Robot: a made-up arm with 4 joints.
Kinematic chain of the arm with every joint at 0, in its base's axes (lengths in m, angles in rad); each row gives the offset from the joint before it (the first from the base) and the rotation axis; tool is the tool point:
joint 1: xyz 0 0 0.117 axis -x
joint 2: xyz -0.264 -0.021 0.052 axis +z
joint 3: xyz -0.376 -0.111 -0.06 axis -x
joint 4: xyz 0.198 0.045 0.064 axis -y
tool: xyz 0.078 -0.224 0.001
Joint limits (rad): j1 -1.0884..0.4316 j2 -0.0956..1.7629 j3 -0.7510..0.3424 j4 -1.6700..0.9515
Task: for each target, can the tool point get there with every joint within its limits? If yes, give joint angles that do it. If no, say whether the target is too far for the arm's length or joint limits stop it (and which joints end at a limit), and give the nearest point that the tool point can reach.
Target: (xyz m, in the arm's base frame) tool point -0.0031 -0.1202 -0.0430
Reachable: yes | joints -0.8714 1.2917 -0.3442 -0.0519
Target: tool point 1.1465 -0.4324 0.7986
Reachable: no: too far | nearest point 0.0500 -0.1258 0.2435 | short by 1.267 m
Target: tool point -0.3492 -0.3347 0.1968
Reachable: yes | joints -0.0425 0.1136 -0.0763 0.7149
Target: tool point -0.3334 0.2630 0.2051
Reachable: no: joint limits stop it (at a limit: joint 1, joint 2, joint 3) | nearest point -0.0002 -0.0117 0.2768 | short by 0.438 m
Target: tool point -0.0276 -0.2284 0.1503
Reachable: yes | joints 0.0959 1.2610 0.0825 -0.8790
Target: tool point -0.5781 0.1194 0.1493
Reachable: no: joint limits stop it (at a limit: joint 1, joint 2, joint 3, joint 4) | nearest point -0.4701 0.0153 -0.1560 | short by 0.340 m
